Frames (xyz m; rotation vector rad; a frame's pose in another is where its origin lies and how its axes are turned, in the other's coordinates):
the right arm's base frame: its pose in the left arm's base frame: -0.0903 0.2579 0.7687 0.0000 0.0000 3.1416
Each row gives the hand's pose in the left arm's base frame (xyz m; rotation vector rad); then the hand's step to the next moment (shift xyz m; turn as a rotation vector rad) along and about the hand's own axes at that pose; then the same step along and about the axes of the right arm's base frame.
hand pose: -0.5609 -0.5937 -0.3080 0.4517 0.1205 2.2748
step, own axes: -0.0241 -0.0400 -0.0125 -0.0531 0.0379 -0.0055
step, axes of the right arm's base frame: -0.0384 -0.0102 -0.0276 -0.0044 0.0643 -0.0115
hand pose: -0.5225 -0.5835 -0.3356 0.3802 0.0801 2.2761
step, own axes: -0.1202 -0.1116 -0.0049 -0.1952 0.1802 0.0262
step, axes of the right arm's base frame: -0.1543 0.0136 -0.0542 -0.0006 0.2668 0.0092
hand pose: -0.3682 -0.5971 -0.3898 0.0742 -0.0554 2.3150
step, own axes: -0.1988 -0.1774 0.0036 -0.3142 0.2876 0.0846
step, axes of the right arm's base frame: -0.2651 0.0256 -0.0076 -0.0044 0.4305 0.0572
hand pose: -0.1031 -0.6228 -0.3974 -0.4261 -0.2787 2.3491
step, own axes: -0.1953 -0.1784 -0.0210 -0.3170 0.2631 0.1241
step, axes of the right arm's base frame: -0.2527 0.0059 0.0807 -0.0065 0.4179 0.1020
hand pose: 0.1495 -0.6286 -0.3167 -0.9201 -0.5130 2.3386
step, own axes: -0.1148 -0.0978 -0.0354 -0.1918 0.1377 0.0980
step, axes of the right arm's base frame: -0.1299 -0.0075 0.0840 0.0045 0.2396 0.0889
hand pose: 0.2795 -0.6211 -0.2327 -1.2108 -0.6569 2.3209
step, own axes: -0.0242 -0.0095 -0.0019 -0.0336 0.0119 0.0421
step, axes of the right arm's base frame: -0.0157 0.0060 0.0199 0.0197 0.0375 0.0354
